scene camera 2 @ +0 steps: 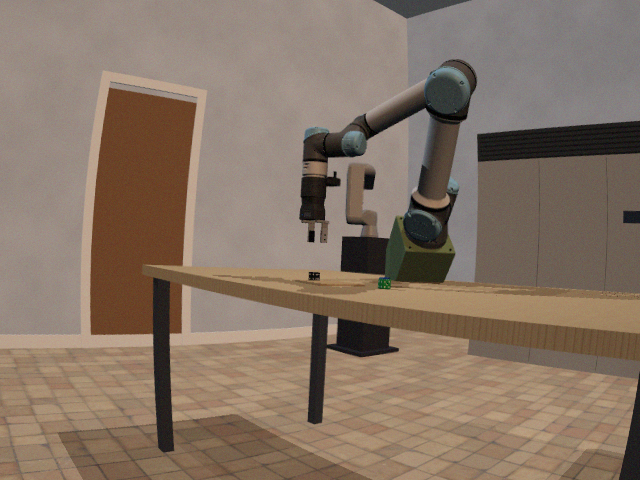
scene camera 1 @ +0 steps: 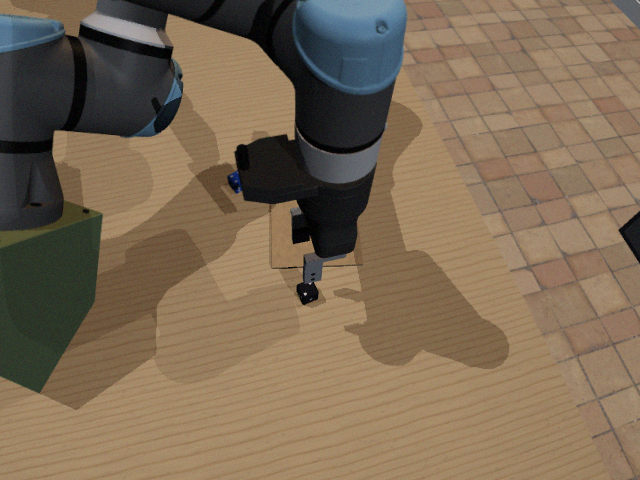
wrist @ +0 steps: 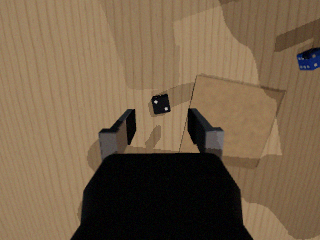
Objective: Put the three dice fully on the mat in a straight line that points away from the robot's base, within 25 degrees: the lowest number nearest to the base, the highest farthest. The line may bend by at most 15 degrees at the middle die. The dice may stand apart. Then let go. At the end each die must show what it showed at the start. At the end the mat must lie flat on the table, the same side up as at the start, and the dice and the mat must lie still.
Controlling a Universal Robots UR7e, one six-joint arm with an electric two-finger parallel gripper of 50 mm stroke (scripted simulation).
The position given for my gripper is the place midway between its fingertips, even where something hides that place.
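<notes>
There is a mat (scene camera 1: pixel 285 254), (wrist: pixel 245 113), which I can see in scene camera 1 and in the wrist view. My gripper (scene camera 1: pixel 306 259), (scene camera 2: pixel 317 242), (wrist: pixel 161 119) is visible in those views too, and scene camera 2 shows it as well.
</notes>
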